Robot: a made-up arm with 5 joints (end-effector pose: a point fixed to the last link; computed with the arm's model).
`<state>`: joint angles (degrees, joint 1 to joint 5).
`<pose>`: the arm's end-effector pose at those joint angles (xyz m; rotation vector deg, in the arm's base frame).
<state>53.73 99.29 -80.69 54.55 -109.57</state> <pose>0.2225 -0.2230 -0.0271 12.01 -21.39 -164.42</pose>
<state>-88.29 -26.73 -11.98 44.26 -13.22</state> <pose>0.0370 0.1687 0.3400 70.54 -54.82 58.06</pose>
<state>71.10 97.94 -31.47 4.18 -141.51</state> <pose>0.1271 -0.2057 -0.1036 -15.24 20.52 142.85</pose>
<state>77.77 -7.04 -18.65 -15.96 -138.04</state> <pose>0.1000 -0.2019 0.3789 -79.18 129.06 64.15</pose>
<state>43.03 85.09 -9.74 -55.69 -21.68</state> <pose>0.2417 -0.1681 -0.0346 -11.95 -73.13 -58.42</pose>
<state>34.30 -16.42 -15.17 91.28 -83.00</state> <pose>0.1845 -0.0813 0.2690 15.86 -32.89 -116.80</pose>
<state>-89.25 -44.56 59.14 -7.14 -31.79</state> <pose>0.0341 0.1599 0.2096 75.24 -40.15 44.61</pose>
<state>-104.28 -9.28 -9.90 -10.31 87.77</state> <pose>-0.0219 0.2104 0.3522 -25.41 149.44 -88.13</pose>
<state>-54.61 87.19 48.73 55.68 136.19</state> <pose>0.0210 -0.0117 0.0342 -86.12 -104.87 -110.40</pose>
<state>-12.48 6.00 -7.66 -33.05 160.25</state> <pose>0.2938 0.0676 0.3124 -148.25 -46.77 81.11</pose>
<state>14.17 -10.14 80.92 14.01 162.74</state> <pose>0.1267 -0.0085 0.0647 -6.92 -0.36 145.65</pose>
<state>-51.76 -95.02 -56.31 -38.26 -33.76</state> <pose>-0.1533 -0.2310 0.2016 -56.15 57.84 12.62</pose>
